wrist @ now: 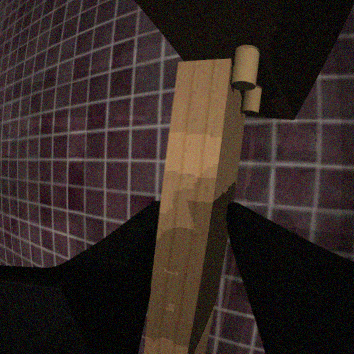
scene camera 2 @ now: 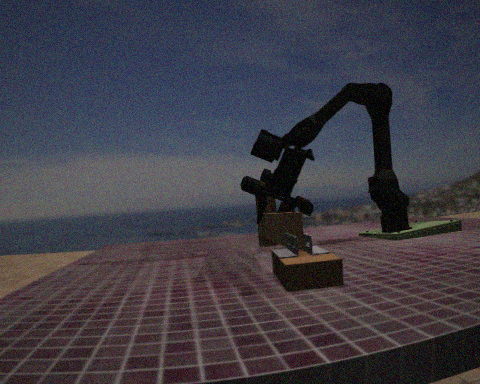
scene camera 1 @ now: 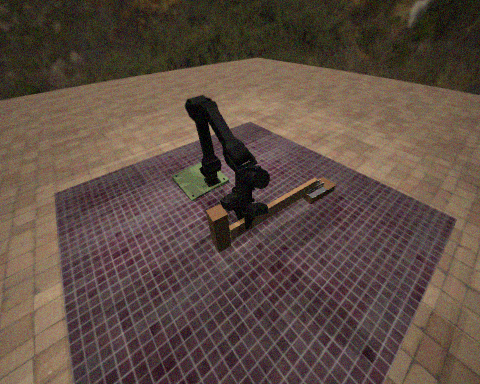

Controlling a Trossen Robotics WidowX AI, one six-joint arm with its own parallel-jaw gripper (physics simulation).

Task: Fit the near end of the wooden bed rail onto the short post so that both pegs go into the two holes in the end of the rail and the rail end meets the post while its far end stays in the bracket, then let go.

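The wooden rail runs from near the post to the bracket. My gripper is shut on the rail a short way from its near end. The short post stands upright at that end. In the wrist view the upper peg and lower peg stick out of the post, visible beside the rail's right side, out of line with its end. The holes are hidden. The rail's far end is at the metal bracket, between its plates.
The bracket sits on a low wooden block. The arm's base stands on a green plate behind the rail in scene view 1. All stand on a purple tiled mat.
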